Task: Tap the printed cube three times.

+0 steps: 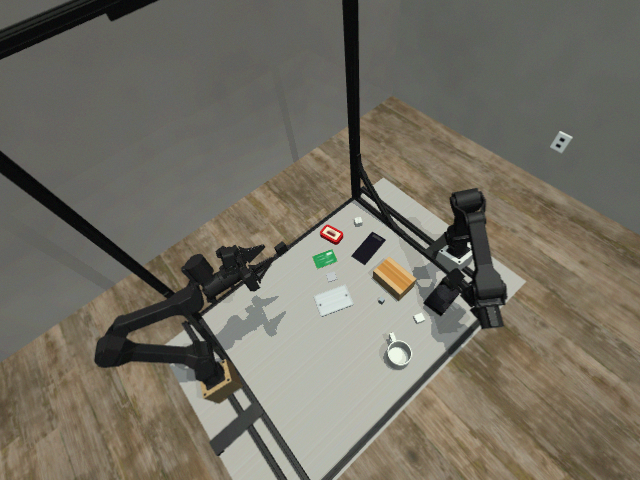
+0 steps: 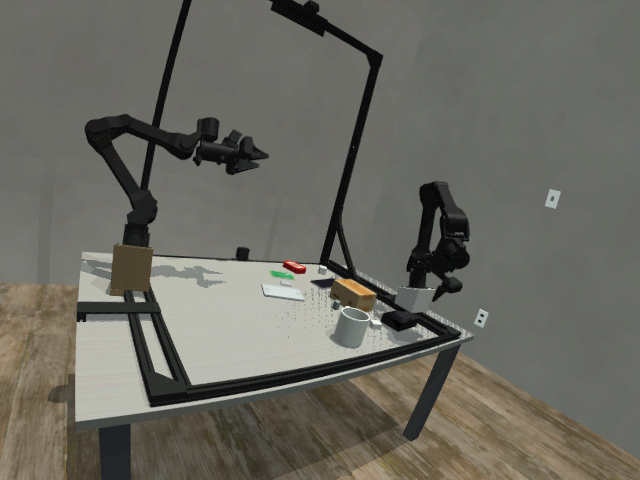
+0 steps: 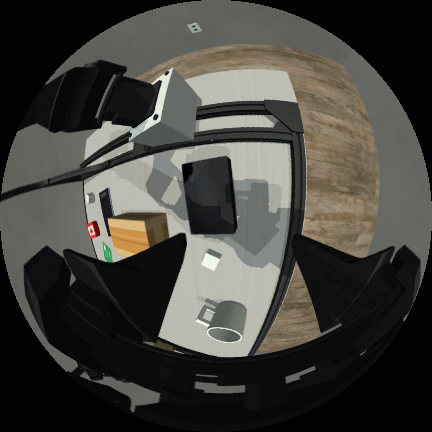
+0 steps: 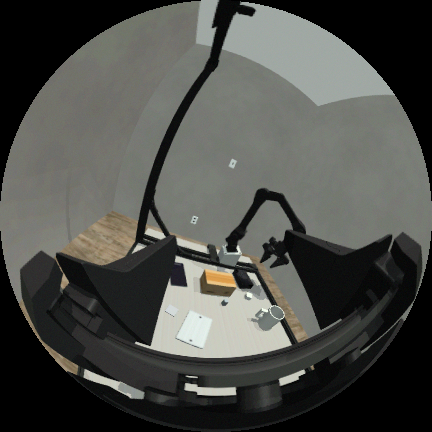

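Observation:
Small cubes lie on the table; I cannot tell which is the printed one. A white cube point(image 1: 419, 317) point(image 2: 375, 323) point(image 3: 211, 260) point(image 4: 248, 296) lies between the mug and the black box. A smaller grey cube point(image 1: 381, 300) point(image 2: 336, 304) point(image 4: 224, 302) lies near the wooden block. Another white cube point(image 1: 358, 221) point(image 2: 322, 269) point(image 3: 90, 198) lies at the back corner. My left gripper point(image 3: 241, 239) point(image 4: 264, 264) is open and empty, above the table near the black box. My right gripper point(image 1: 266, 253) point(image 2: 263, 160) is open and empty, high over the left back side.
A wooden block point(image 1: 394, 278) point(image 2: 353, 294), black box point(image 1: 441, 298) point(image 3: 209, 195), mug point(image 1: 398, 353) point(image 2: 352, 327), white plate point(image 1: 333, 300), small pale square point(image 1: 331, 276), green card point(image 1: 324, 258), red item point(image 1: 331, 234) and dark slab point(image 1: 368, 248) lie about. Black rails border the table.

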